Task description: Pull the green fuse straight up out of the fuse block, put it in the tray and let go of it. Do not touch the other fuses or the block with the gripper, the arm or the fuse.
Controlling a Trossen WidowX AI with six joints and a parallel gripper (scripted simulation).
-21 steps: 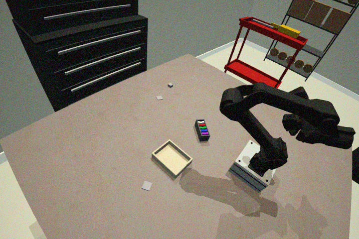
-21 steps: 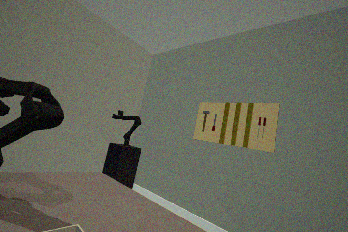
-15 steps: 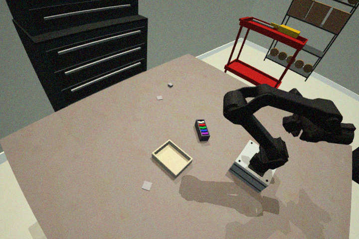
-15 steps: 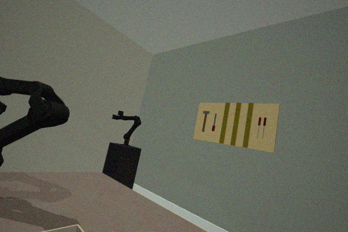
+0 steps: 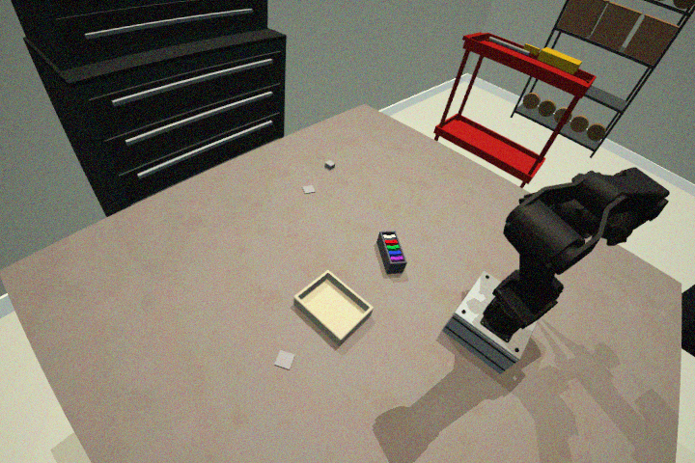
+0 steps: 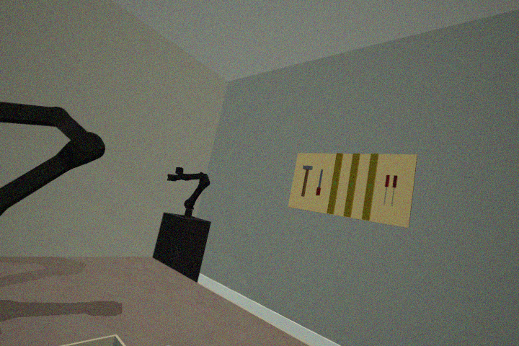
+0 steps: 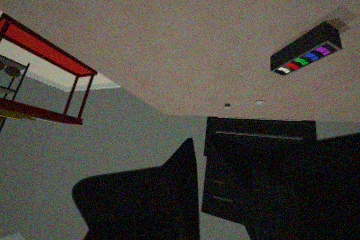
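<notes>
My gripper tip is now 180 mm short of the green fuse, 140 mm to the right of it and 210 mm above it. Also, from my gripper tip: cream tray (180 mm ahead, 350 mm to the left, 230 mm below).
</notes>
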